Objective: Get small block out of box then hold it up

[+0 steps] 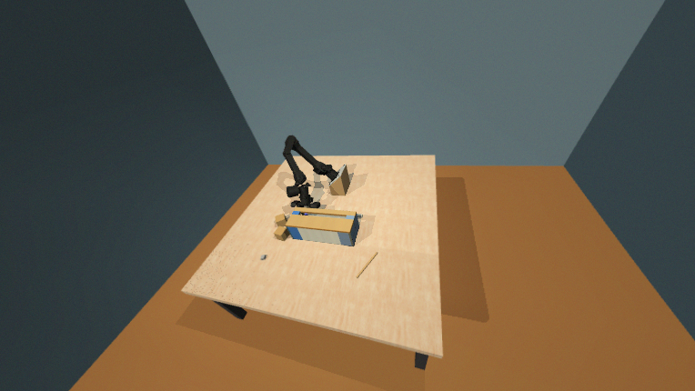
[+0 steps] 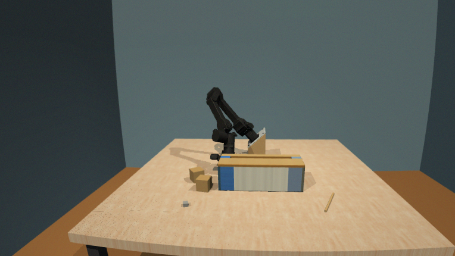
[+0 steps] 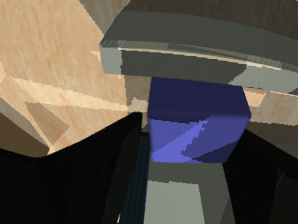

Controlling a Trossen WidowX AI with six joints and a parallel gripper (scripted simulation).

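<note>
Right now my gripper tip is 2 cm past the purple-blue block and 1 cm below it. Also, from my gripper tip: box: 17 cm to the left, 6 cm ahead, 5 cm above; thin wooden stick: 45 cm to the left, 27 cm ahead, 1 cm below; tiny grey cube: 32 cm ahead, 14 cm to the right.
</note>
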